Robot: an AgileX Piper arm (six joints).
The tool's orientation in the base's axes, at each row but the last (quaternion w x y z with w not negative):
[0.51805 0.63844 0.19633 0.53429]
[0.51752 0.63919 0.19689 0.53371]
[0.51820 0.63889 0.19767 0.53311]
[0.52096 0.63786 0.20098 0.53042]
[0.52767 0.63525 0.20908 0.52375]
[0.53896 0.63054 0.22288 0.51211]
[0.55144 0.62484 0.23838 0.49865]
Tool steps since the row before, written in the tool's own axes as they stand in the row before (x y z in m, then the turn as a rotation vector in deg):
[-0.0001 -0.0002 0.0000 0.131 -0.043 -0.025]
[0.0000 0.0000 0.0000 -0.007 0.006 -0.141]
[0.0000 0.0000 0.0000 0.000 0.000 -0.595]
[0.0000 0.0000 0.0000 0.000 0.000 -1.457]
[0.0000 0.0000 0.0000 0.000 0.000 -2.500]
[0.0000 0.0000 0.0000 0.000 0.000 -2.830]
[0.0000 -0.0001 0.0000 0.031 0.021 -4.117]
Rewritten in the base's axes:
[0.0000 0.0000 -0.0002 0.037 0.133 0.023]
[0.0000 0.0000 0.0000 -0.129 0.056 -0.013]
[0.0000 0.0000 0.0000 -0.527 0.269 -0.063]
[0.0000 0.0000 0.0000 -1.291 0.658 -0.154]
[0.0000 0.0000 0.0000 -2.215 1.128 -0.264]
[0.0000 0.0000 0.0000 -2.508 1.277 -0.299]
[0.0000 0.0000 -0.0001 -3.641 1.879 -0.404]

